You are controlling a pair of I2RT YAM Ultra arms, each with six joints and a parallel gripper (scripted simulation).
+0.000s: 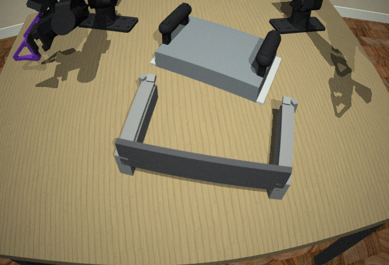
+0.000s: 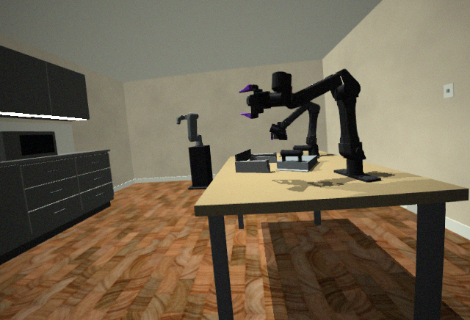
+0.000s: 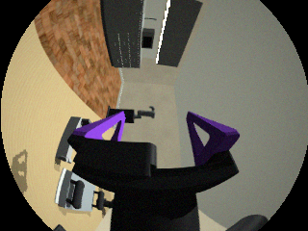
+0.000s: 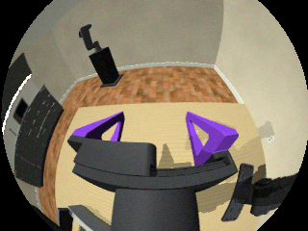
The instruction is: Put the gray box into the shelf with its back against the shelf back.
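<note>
Right now the gray box is 29 cm behind my left hand, 32 cm to the right of it and 32 cm below it. Round my left hand: dark back plate: 5 cm ahead, 38 cm to the right, 30 cm below.
The gray box is 80 mm behind my right hand, 490 mm to the left of it and 110 mm below it. From my right hand the other things lie so: dark back plate (270 mm ahead, 440 mm to the left, 90 mm below).
</note>
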